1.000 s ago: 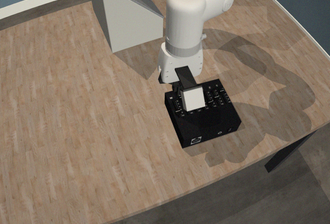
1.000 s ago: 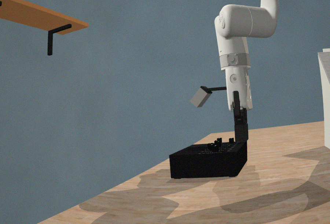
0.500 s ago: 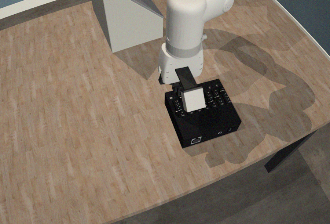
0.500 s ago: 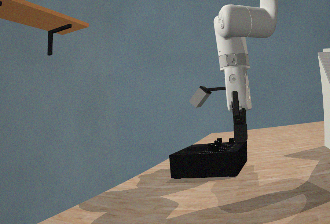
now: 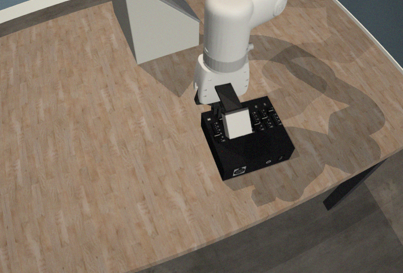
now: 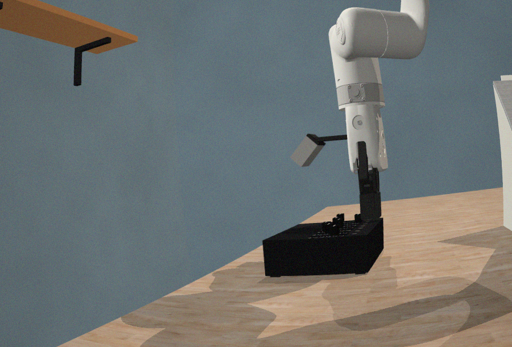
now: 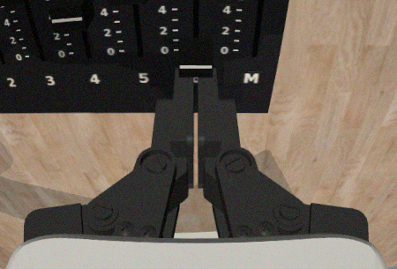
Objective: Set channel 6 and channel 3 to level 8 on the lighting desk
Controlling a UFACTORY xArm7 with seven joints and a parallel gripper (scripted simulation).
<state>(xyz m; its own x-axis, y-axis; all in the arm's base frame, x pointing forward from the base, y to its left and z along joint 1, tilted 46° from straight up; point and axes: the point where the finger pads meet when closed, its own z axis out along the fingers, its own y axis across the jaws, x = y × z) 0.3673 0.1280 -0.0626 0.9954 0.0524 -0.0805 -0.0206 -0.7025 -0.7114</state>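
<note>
Right now the channel 5 fader cap is 50 mm ahead of my hand, 20 mm to the left of it and 10 mm below it. The rest, counted from my hand: channel 3 fader cap 60 mm to the left, 60 mm ahead, 10 mm below; master fader cap 60 mm ahead, 20 mm to the right, 10 mm below; channel 6 fader cap 20 mm ahead, 10 mm below.
</note>
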